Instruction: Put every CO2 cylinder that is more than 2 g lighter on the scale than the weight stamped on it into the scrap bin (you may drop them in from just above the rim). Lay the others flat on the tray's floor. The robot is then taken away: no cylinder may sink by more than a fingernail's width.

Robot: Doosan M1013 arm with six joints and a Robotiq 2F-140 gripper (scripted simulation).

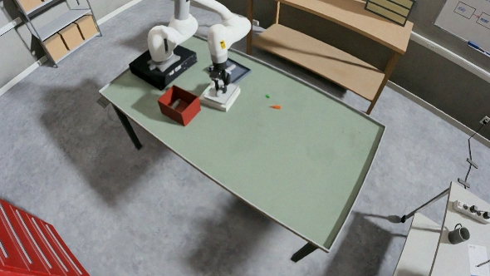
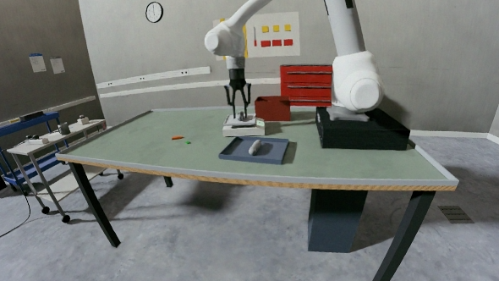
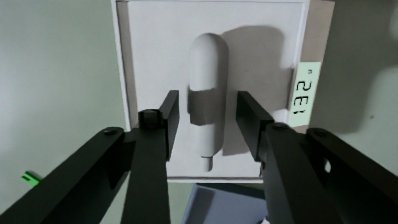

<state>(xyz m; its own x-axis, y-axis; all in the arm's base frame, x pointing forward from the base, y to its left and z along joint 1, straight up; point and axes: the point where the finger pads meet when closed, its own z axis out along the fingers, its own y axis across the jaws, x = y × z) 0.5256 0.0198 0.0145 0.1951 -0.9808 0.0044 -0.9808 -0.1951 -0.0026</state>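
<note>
Right now the scale plate is 50 mm below my hand. From my hand the other things lie so: red scrap bin (130 mm behind, 230 mm to the right, 70 mm below); then white scale (10 mm behind, 60 mm below); then dark tray (130 mm behind, 230 mm to the left, 90 mm below).
</note>
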